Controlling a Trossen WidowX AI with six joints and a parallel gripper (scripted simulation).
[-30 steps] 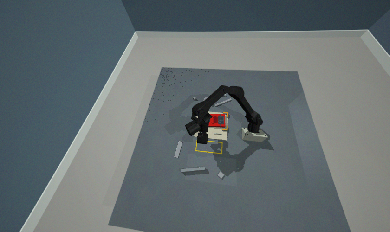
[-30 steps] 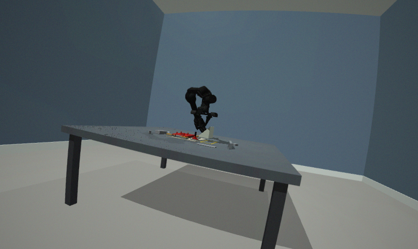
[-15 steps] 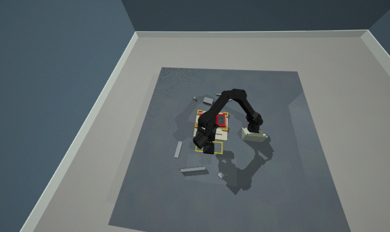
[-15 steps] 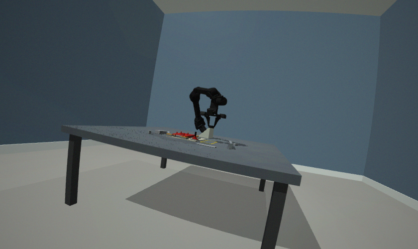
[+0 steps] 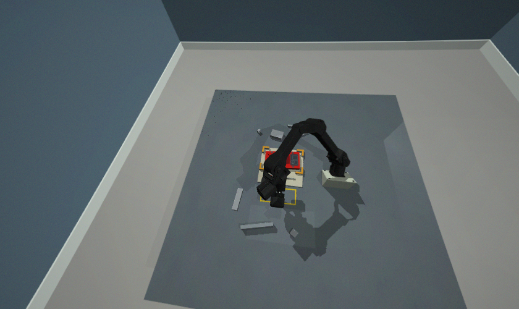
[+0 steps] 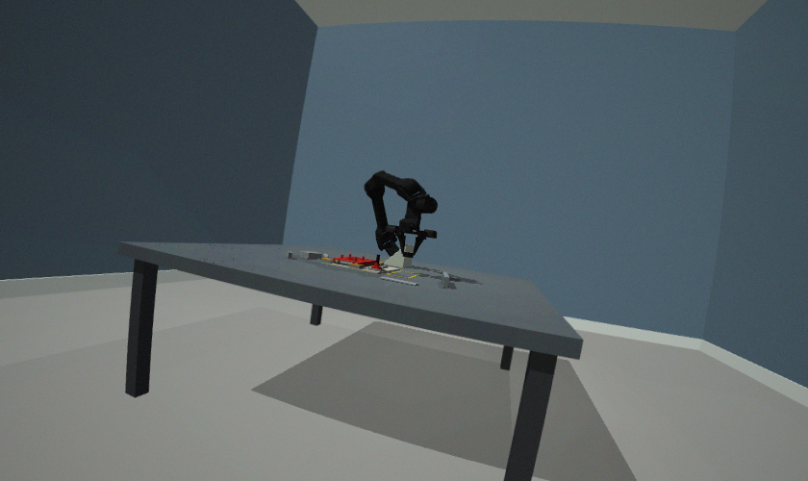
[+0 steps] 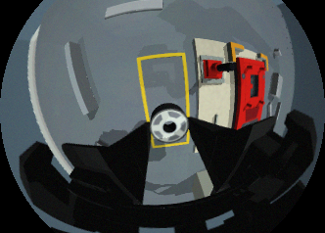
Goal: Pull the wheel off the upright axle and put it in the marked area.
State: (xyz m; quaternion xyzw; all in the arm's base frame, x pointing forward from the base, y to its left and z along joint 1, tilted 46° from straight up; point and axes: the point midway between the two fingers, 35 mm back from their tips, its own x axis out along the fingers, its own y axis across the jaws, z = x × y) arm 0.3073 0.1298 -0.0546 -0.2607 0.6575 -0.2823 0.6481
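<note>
The dark axle lies 6 cm ahead of my gripper tip, 10 cm to the right of it and 4 cm below it. Also, from my gripper tip: wheel right at my gripper tip; cream base plate 19 cm to the right, 6 cm below.
</note>
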